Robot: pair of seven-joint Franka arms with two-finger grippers.
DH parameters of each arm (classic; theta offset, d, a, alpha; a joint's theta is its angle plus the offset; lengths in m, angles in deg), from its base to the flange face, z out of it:
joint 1: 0 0.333 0 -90
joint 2: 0 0 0 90
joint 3: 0 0.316 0.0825 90
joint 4: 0 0 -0.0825 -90
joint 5: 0 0.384 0 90
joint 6: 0 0 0.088 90
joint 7: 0 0.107 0 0
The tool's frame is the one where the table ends.
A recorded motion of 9 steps. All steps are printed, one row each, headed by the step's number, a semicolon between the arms.
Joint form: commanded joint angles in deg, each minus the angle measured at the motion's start. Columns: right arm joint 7, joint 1, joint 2, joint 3, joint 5, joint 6, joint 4; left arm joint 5, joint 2, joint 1, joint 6, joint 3, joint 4, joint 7.
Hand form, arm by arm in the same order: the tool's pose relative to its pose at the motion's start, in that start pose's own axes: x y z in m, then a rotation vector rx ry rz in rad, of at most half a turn. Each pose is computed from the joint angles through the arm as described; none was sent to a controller.
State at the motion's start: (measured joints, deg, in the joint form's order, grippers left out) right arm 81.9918 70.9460 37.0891 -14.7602 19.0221 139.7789 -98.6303; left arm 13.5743 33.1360 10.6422 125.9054 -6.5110 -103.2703 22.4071
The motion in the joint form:
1: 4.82 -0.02 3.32 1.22 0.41 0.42 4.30; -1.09 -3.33 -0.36 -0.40 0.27 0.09 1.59
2: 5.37 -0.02 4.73 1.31 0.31 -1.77 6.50; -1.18 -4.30 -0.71 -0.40 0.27 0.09 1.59
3: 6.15 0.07 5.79 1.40 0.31 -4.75 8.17; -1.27 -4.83 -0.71 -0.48 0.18 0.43 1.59
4: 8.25 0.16 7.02 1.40 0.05 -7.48 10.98; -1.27 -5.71 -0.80 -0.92 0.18 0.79 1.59
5: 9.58 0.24 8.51 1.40 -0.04 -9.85 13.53; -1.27 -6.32 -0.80 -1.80 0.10 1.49 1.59
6: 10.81 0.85 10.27 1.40 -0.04 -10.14 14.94; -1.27 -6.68 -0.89 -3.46 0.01 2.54 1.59
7: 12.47 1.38 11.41 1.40 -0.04 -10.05 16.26; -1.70 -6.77 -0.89 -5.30 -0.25 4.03 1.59
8: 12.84 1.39 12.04 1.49 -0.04 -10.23 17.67; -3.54 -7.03 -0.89 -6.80 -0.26 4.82 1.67
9: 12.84 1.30 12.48 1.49 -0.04 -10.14 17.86; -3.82 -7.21 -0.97 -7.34 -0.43 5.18 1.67
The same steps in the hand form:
1: -0.0173 -0.0147 0.0112 0.0199 -0.0110 0.0615; -0.0025 -0.0029 -0.0370 0.0207 0.0457 0.0102
2: -0.0218 -0.0190 0.0164 -0.0050 -0.0126 0.0613; -0.0017 -0.0006 -0.0483 0.0306 0.0599 0.0130
3: -0.0268 -0.0193 0.0222 -0.0470 -0.0163 0.0664; -0.0011 -0.0013 -0.0569 0.0369 0.0720 0.0113
4: -0.0333 -0.0260 0.0217 -0.0685 -0.0165 0.0880; -0.0016 -0.0021 -0.0690 0.0462 0.0827 0.0096
5: -0.0387 -0.0306 0.0254 -0.0921 -0.0154 0.0996; -0.0018 -0.0034 -0.0801 0.0520 0.0879 0.0072
6: -0.0471 -0.0308 0.0377 -0.1034 -0.0091 0.1064; -0.0016 -0.0041 -0.0901 0.0530 0.0826 0.0058
7: -0.0553 -0.0333 0.0428 -0.0993 -0.0060 0.1218; 0.0002 -0.0047 -0.1007 0.0467 0.0808 0.0014
8: -0.0591 -0.0382 0.0412 -0.0900 -0.0085 0.1219; -0.0003 -0.0045 -0.1076 0.0192 0.0841 -0.0147
9: -0.0577 -0.0380 0.0451 -0.0923 -0.0063 0.1231; 0.0006 -0.0026 -0.1121 0.0157 0.0862 -0.0140

